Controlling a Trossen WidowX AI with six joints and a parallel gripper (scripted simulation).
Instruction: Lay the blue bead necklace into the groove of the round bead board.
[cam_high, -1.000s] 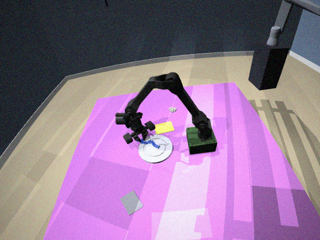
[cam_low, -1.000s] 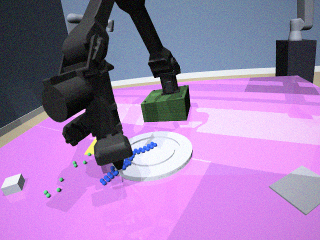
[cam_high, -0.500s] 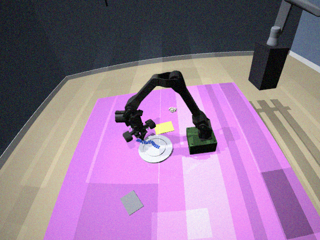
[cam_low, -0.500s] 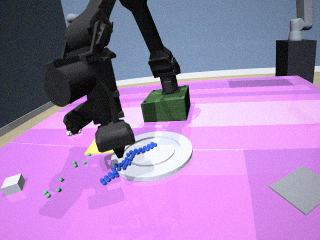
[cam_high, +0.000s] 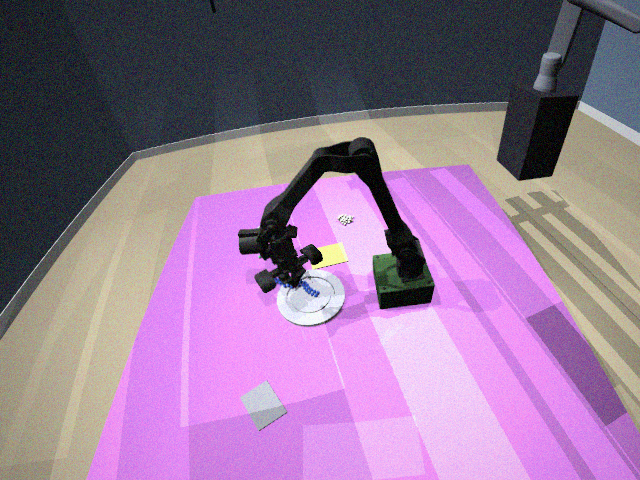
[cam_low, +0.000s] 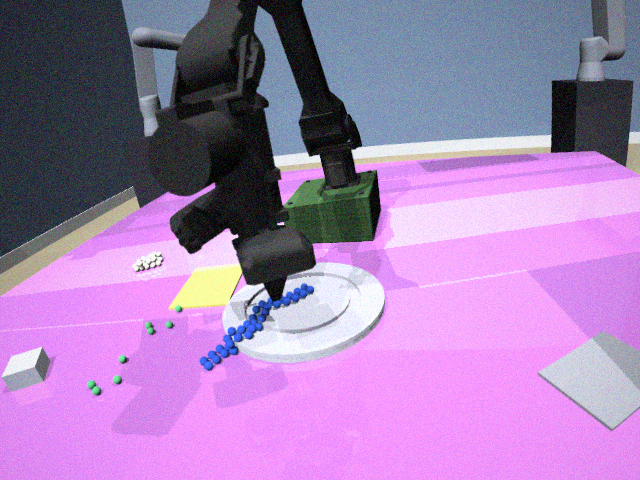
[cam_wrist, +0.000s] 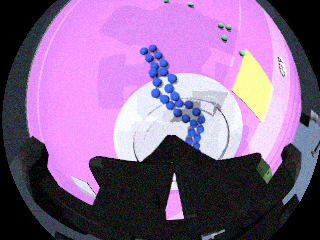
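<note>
Now: the round white bead board 40 mm behind my gripper tip, 20 mm to the left of it and 30 mm below it. From my gripper tip the other things lie so: yellow sheet (110 mm behind, 140 mm to the right, 40 mm below); grey tile (100 mm ahead, 320 mm to the left, 40 mm below); cube (110 mm ahead, 310 mm to the right, 30 mm below).
</note>
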